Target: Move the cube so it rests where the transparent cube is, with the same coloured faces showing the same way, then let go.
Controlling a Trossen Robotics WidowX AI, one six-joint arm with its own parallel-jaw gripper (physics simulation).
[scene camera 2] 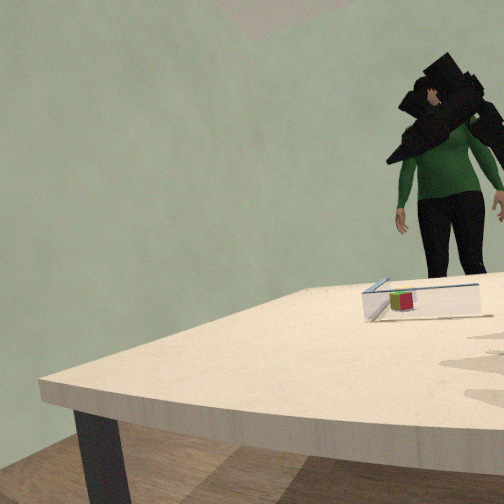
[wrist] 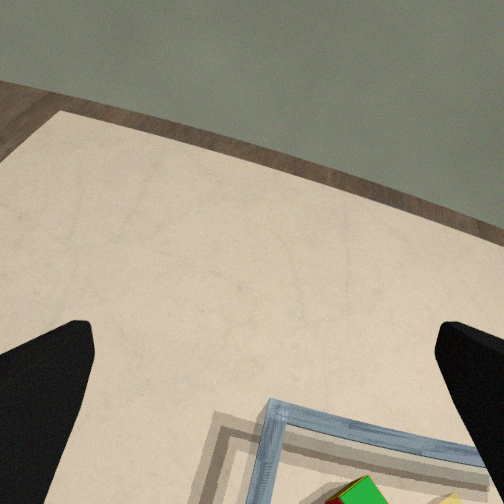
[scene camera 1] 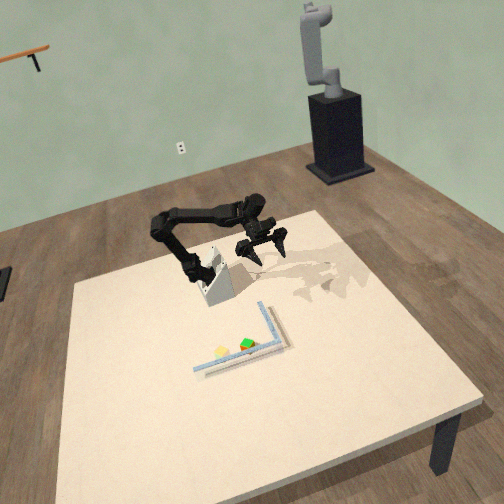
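The cube (scene camera 1: pixel 246 343), with green, red and yellow faces, lies on the table inside the corner of an L-shaped blue-grey rail (scene camera 1: pixel 262 340). It also shows in the second scene view (scene camera 2: pixel 401 300) and at the bottom edge of the wrist view (wrist: pixel 360 494). A faint yellowish transparent cube (scene camera 1: pixel 221 351) sits just left of it along the rail. My gripper (scene camera 1: pixel 262 245) is open and empty, held in the air well behind the cube, near the table's far side. Its two dark fingers frame the wrist view (wrist: pixel 260 400).
The arm's white base block (scene camera 1: pixel 216 280) stands on the table behind the rail. A second grey arm on a black pedestal (scene camera 1: pixel 335 125) stands on the floor beyond the table. A person in a green top (scene camera 2: pixel 450 190) stands behind the table in the second scene view.
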